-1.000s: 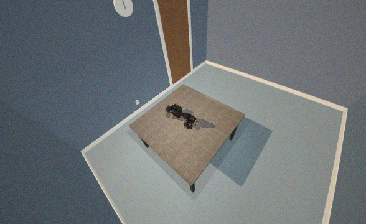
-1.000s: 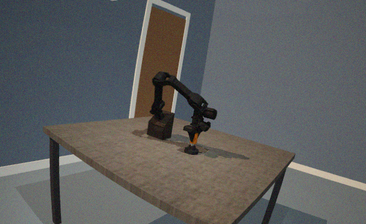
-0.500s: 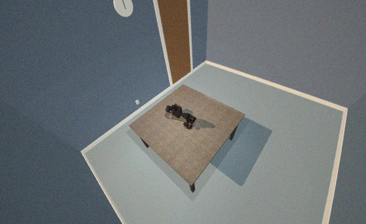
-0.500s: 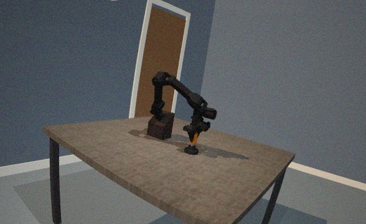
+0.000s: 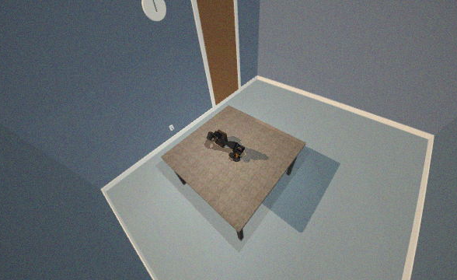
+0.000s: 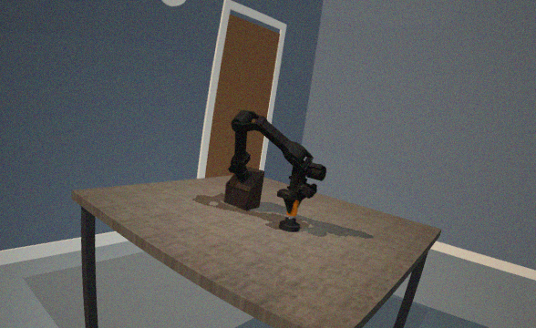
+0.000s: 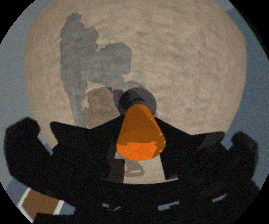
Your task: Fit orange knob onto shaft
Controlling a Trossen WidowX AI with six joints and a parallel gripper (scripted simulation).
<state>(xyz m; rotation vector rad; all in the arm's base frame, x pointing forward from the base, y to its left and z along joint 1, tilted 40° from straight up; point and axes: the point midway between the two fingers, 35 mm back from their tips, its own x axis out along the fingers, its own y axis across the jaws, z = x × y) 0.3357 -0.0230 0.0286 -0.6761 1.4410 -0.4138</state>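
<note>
Right now the orange knob is 30 mm above my gripper tip. From my gripper tip the other things lie so: dark round pedestal 40 mm below.
</note>
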